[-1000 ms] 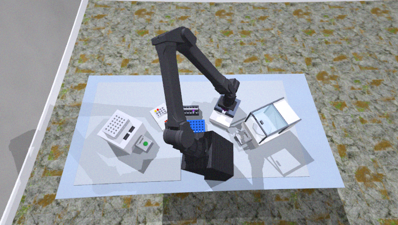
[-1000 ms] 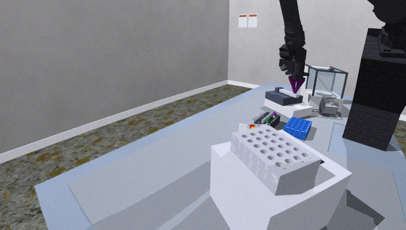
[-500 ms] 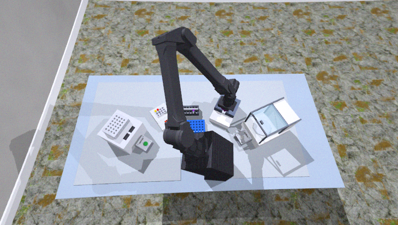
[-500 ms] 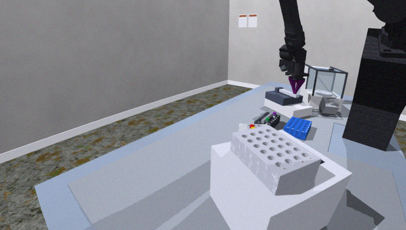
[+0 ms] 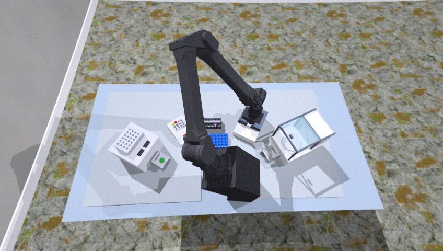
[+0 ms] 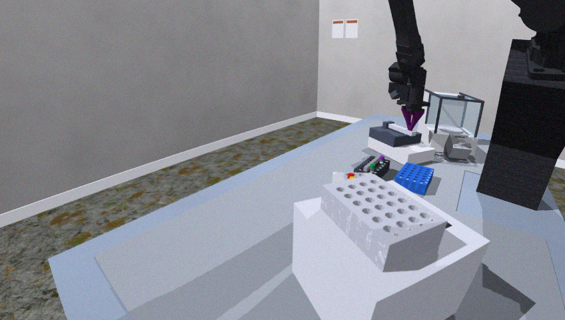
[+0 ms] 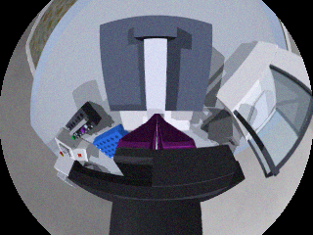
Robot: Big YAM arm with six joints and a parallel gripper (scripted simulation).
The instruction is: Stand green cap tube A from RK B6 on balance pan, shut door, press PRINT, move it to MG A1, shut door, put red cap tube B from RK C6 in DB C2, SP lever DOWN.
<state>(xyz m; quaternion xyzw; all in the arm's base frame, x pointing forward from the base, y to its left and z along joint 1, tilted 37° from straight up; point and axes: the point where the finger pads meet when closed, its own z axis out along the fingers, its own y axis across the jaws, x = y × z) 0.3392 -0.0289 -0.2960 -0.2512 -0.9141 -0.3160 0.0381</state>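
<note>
My hand is 3 cm short of the SP lever, 2 cm to the left of it and 2 cm above it. Round my hand: blue rack RK: 8 cm behind, 19 cm to the left, 9 cm below; then magnet block: 4 cm ahead, 23 cm to the left, 8 cm below; then white print key: 17 cm behind, 9 cm to the right, 4 cm below.
</note>
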